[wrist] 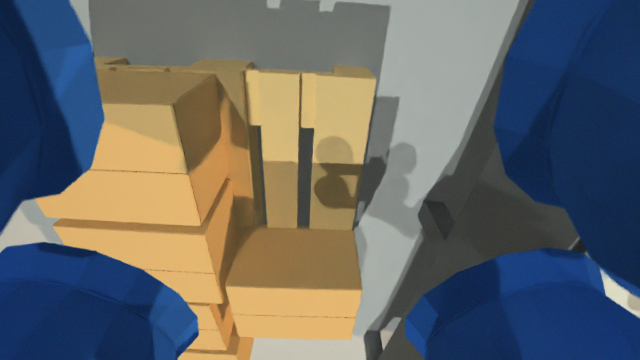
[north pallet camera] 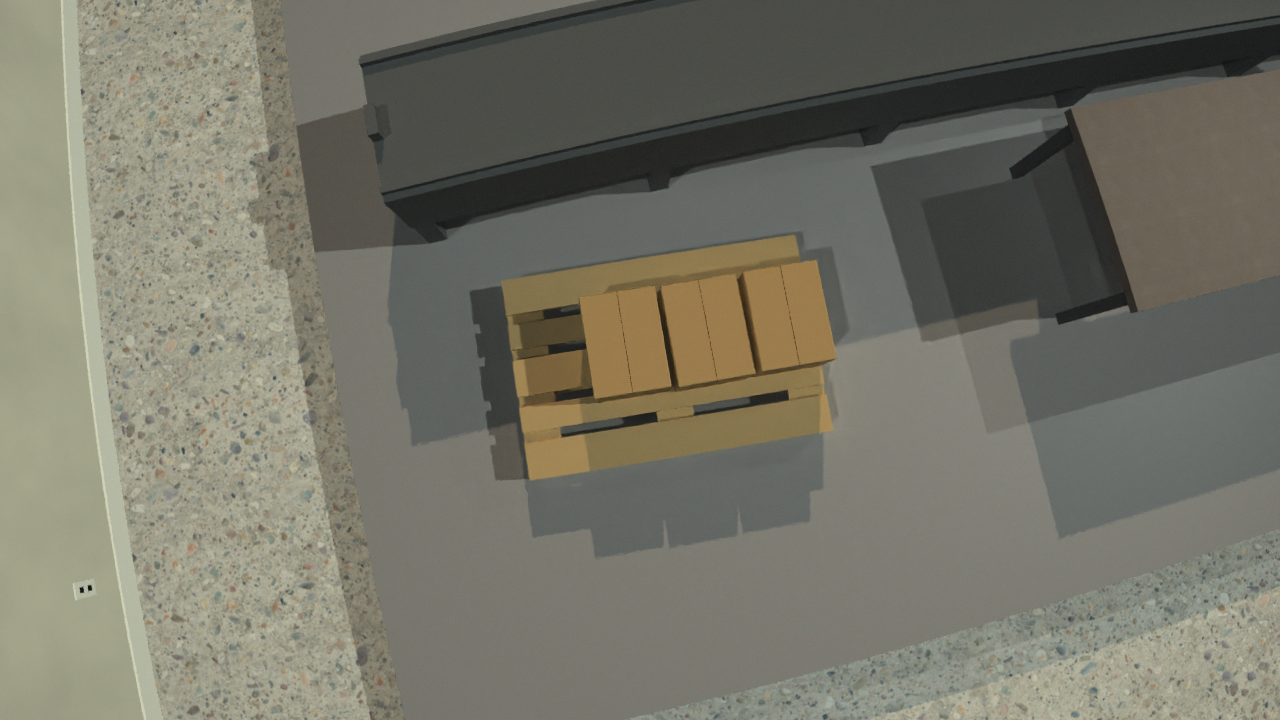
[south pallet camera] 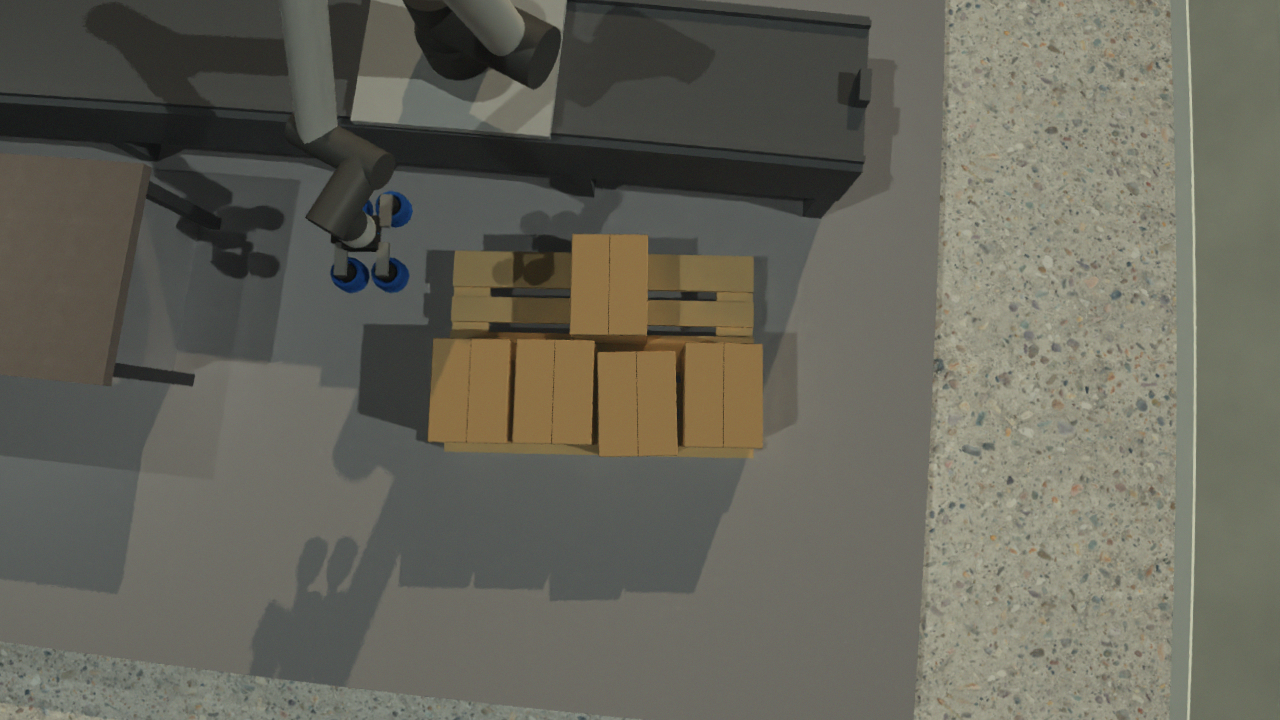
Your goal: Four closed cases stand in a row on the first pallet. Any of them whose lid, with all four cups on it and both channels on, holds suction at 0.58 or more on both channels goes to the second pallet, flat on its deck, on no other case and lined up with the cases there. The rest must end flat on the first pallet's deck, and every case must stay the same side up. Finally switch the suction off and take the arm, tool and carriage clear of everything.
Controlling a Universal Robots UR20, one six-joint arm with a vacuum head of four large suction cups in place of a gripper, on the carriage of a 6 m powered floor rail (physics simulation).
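Places are measured from the arm's base along level axes (x ahead, y left, z up), in millimetres.
Pixels of known places: hand, its tool point: (wrist: 302, 230).
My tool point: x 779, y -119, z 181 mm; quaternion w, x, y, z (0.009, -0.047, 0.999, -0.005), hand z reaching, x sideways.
Observation:
Behind a point stands the place of what it marks.
In the north view three closed cases (north pallet camera: 626, 342) @(x 968, y -4722, z -191 mm) (north pallet camera: 707, 331) @(x 995, y -4430, z -192 mm) (north pallet camera: 787, 315) @(x 1005, y -4132, z -192 mm) stand in a row on the first pallet (north pallet camera: 554, 458) @(x 1311, y -5093, z -426 mm), lids up, with bare deck at the left end. In the south view several closed cases (south pallet camera: 469, 390) @(x 1187, y 137, z -192 mm) (south pallet camera: 554, 391) @(x 1161, y 440, z -192 mm) (south pallet camera: 637, 402) @(x 1172, y 738, z -192 mm) (south pallet camera: 723, 394) @(x 1115, y 1040, z -192 mm) form a row on the second pallet (south pallet camera: 702, 273) @(x 624, y 945, z -425 mm); the third sits slightly lower in the picture. A single case (south pallet camera: 609, 284) @(x 756, y 596, z -193 mm) (wrist: 295, 305) @(x 756, y 536, z -192 mm) stands upright behind them, lid up, its sides roughly parallel to theirs. My vacuum gripper (south pallet camera: 369, 241) @(x 779, y -119, z 181 mm) is left of this pallet, its cups empty and touching no case.
The dark floor rail (north pallet camera: 626, 98) (south pallet camera: 716, 89) runs behind both pallets, with the pale carriage (south pallet camera: 393, 98) @(x 208, y -210, z 0 mm) on it. The arm's lower links reach out left of the second pallet. A brown table (north pallet camera: 1190, 197) @(x 934, y -2529, z -40 mm) (south pallet camera: 62, 268) @(x 906, y -1329, z -40 mm) stands between the pallets. Speckled walls (north pallet camera: 196, 268) (south pallet camera: 1056, 358) border the floor.

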